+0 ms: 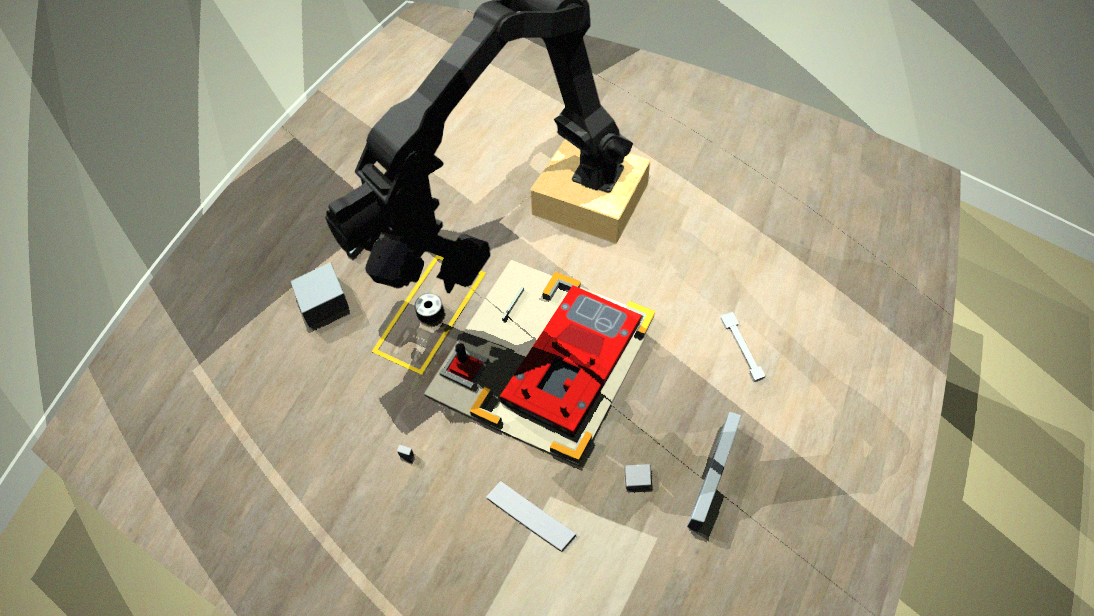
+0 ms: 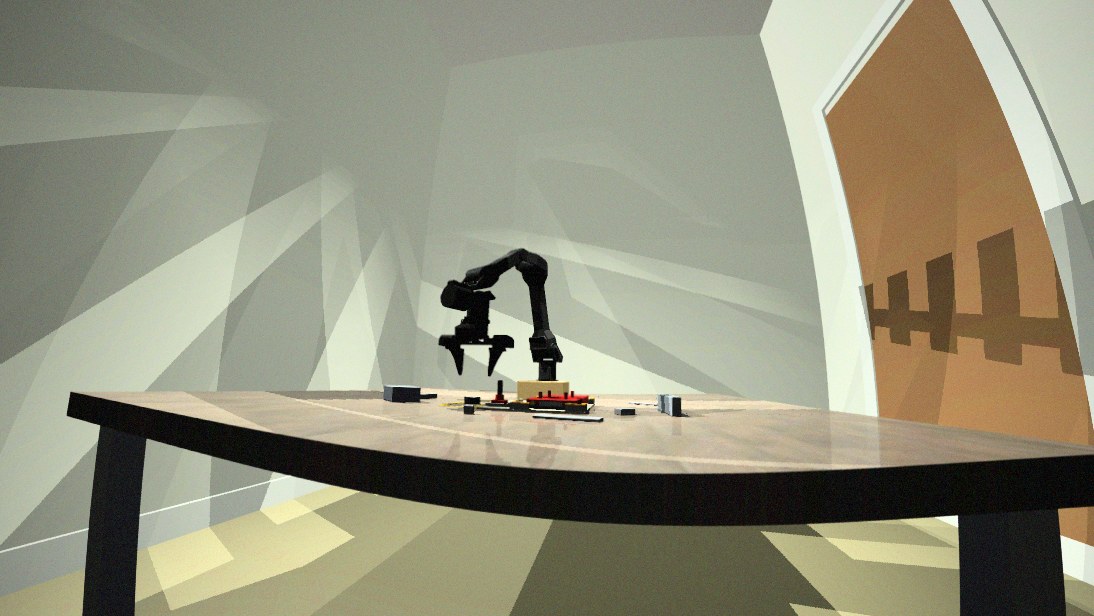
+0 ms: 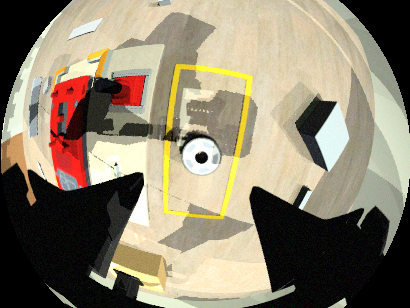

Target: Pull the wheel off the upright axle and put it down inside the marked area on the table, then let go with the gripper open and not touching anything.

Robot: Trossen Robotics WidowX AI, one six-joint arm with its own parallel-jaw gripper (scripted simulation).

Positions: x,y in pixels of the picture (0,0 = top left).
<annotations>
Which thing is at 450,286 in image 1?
The gripper.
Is the gripper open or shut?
Open.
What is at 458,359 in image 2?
The gripper.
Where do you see a wheel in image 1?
429,309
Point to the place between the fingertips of the gripper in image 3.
At 197,187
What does the gripper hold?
Nothing.
</annotations>
